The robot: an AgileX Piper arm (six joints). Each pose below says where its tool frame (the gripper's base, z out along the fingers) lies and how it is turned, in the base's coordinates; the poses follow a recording.
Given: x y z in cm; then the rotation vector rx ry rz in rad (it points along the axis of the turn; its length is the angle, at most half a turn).
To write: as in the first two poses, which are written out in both.
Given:
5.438 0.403 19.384 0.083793 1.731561 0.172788
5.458 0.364 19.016 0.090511 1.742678 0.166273
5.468 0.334 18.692 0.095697 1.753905 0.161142
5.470 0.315 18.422 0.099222 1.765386 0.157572
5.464 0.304 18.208 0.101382 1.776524 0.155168
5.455 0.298 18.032 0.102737 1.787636 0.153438
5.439 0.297 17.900 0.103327 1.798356 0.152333
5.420 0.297 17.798 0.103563 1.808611 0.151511
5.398 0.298 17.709 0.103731 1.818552 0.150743
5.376 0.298 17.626 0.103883 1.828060 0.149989
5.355 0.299 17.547 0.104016 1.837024 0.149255
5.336 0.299 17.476 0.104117 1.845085 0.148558
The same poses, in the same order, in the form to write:
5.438 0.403 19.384 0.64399 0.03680 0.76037 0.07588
5.458 0.364 19.016 0.63987 0.03968 0.76399 0.07289
5.468 0.334 18.692 0.63565 0.04188 0.76761 0.07052
5.470 0.315 18.422 0.63128 0.04335 0.77127 0.06884
5.464 0.304 18.208 0.62701 0.04422 0.77480 0.06767
5.455 0.298 18.032 0.62273 0.04473 0.77830 0.06680
5.439 0.297 17.900 0.61857 0.04491 0.78165 0.06621
5.420 0.297 17.798 0.61458 0.04494 0.78483 0.06575
5.398 0.298 17.709 0.61069 0.04494 0.78789 0.06531
5.376 0.298 17.626 0.60696 0.04494 0.79081 0.06488
5.355 0.299 17.547 0.60343 0.04493 0.79354 0.06447
5.336 0.299 17.476 0.60024 0.04492 0.79598 0.06409

